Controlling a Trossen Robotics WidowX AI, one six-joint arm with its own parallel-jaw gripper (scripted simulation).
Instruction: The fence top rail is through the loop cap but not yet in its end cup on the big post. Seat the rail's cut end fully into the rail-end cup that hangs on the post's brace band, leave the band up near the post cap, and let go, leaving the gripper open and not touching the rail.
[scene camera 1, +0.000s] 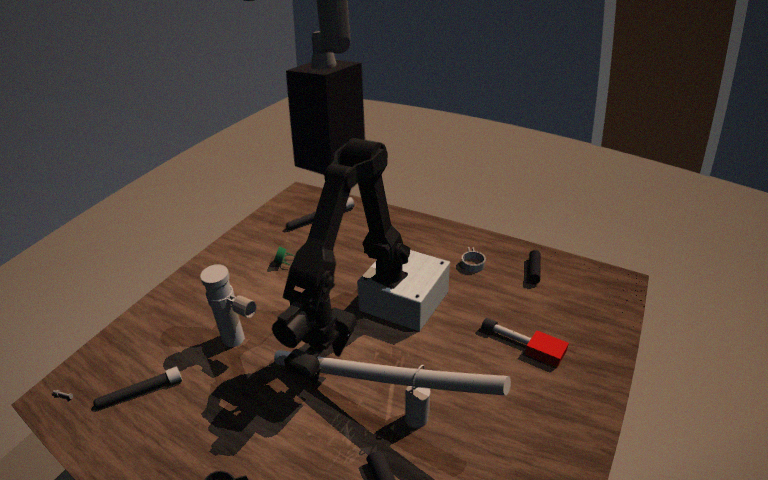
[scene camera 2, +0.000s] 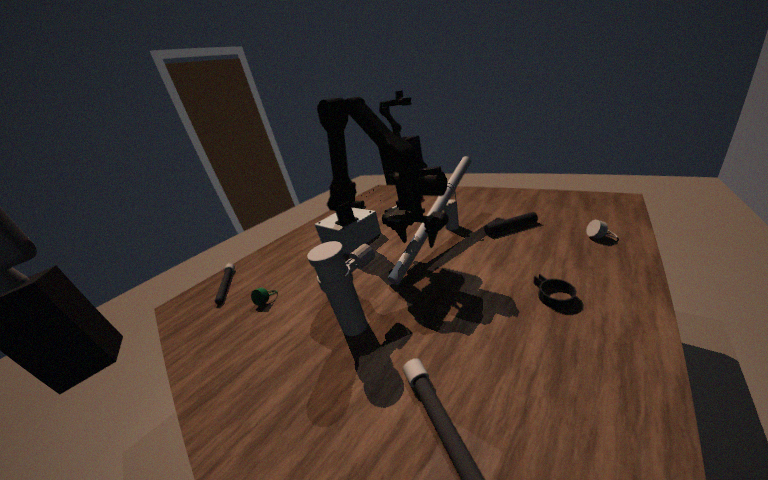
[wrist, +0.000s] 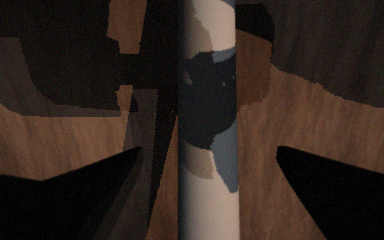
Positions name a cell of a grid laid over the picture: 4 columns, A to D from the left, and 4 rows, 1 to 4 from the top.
My gripper (scene camera 1: B4) is open and holds nothing. Also in view: a top rail (scene camera 1: C4), a red-headed tool (scene camera 1: C3) and a short post (scene camera 1: C4).
The top rail also shows in scene camera 2 (scene camera 2: C3) and in the wrist view (wrist: C4). My gripper is seen too in scene camera 2 (scene camera 2: C3) and in the wrist view (wrist: C3). The wrist view does not show the red-headed tool: it is out of frame.
